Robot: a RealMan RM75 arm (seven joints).
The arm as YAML. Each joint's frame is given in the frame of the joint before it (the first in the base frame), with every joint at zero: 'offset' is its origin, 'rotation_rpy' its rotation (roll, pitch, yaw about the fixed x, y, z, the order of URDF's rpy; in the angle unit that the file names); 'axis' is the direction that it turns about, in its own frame. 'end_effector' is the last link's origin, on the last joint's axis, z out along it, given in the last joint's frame.
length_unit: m
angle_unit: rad
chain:
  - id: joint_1
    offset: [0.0, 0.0, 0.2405]
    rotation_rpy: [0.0, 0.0, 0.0]
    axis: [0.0, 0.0, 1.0]
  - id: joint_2
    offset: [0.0, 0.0, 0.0]
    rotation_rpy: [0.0, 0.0, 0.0]
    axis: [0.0, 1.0, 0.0]
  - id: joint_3
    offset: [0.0, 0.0, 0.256]
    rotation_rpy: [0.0, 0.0, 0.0]
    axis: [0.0, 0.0, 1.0]
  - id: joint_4
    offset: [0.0, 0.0, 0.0]
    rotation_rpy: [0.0, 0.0, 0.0]
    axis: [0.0, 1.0, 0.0]
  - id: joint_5
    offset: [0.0, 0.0, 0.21]
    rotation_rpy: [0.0, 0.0, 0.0]
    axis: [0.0, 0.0, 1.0]
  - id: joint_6
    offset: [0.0, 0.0, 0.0]
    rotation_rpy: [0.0, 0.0, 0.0]
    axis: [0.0, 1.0, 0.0]
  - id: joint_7
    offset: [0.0, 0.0, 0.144]
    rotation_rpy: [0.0, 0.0, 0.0]
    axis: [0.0, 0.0, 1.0]
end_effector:
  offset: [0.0, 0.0, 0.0]
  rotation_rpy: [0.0, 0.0, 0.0]
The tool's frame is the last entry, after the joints.
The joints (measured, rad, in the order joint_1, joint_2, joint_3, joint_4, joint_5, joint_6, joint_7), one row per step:
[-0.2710, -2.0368, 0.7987, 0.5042, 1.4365, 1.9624, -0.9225]
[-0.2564, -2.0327, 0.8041, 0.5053, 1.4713, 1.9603, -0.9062]
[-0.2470, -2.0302, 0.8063, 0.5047, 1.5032, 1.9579, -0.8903]
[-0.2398, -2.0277, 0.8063, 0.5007, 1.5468, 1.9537, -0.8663]
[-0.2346, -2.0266, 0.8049, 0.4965, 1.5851, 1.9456, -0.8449]
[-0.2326, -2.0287, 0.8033, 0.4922, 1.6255, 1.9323, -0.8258]
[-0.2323, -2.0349, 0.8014, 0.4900, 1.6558, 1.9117, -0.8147]
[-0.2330, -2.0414, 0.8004, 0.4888, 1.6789, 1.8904, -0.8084]
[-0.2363, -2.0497, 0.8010, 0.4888, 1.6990, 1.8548, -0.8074]
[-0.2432, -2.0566, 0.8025, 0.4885, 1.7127, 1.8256, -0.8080]
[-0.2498, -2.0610, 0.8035, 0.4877, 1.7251, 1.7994, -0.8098]
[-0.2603, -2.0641, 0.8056, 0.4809, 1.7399, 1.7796, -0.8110]
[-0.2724, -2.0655, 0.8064, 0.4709, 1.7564, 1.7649, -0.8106]
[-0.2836, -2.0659, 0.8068, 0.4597, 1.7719, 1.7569, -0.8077]
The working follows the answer.
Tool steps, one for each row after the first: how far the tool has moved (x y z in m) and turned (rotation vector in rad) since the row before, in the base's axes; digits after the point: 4 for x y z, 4 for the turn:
[-0.0052, -0.0061, -0.0032, -0.0178, 0.0332, 0.0023]
[-0.0039, -0.0046, -0.0031, -0.0146, 0.0279, -0.0001]
[-0.0044, -0.0050, -0.0044, -0.0176, 0.0356, -0.0036]
[-0.0039, -0.0038, -0.0042, -0.0138, 0.0317, -0.0008]
[-0.0031, -0.0029, -0.0056, -0.0166, 0.0318, 0.0002]
[-0.0021, -0.0010, -0.0060, -0.0115, 0.0254, 0.0074]
[-0.0015, -0.0001, -0.0054, -0.0090, 0.0211, 0.0089]
[-0.0017, 0.0022, -0.0064, -0.0065, 0.0265, 0.0177]
[-0.0003, 0.0031, -0.0052, -0.0048, 0.0200, 0.0109]
[-0.0007, 0.0029, -0.0040, -0.0045, 0.0192, 0.0104]
[0.0003, 0.0025, -0.0044, -0.0118, 0.0147, 0.0045]
[0.0005, 0.0021, -0.0040, -0.0140, 0.0125, 0.0006]
[0.0007, 0.0011, -0.0034, -0.0141, 0.0086, -0.0038]

Tool pose at each row, in the base's axes (x y z in m, rotation vector in rad; rounded; the steps above come from the unrounded poses):
[-0.2742, 0.2390, 0.0403, -2.3880, -0.1528, -1.3561]
[-0.2794, 0.2329, 0.0371, -2.4228, -0.1591, -1.3186]
[-0.2834, 0.2283, 0.0340, -2.4522, -0.1617, -1.2873]
[-0.2878, 0.2233, 0.0296, -2.4896, -0.1600, -1.2480]
[-0.2917, 0.2195, 0.0254, -2.5199, -0.1602, -1.2110]
[-0.2948, 0.2166, 0.0198, -2.5518, -0.1633, -1.1735]
[-0.2969, 0.2156, 0.0138, -2.5726, -0.1738, -1.1402]
[-0.2984, 0.2155, 0.0083, -2.5881, -0.1857, -1.1113]
[-0.3001, 0.2177, 0.0019, -2.6005, -0.2061, -1.0714]
[-0.3004, 0.2208, -0.0033, -2.6102, -0.2182, -1.0419]
[-0.3010, 0.2237, -0.0073, -2.6191, -0.2296, -1.0137]
[-0.3008, 0.2262, -0.0117, -2.6345, -0.2387, -0.9942]
[-0.3003, 0.2282, -0.0158, -2.6523, -0.2444, -0.9790]
[-0.2995, 0.2293, -0.0192, -2.6701, -0.2454, -0.9704]

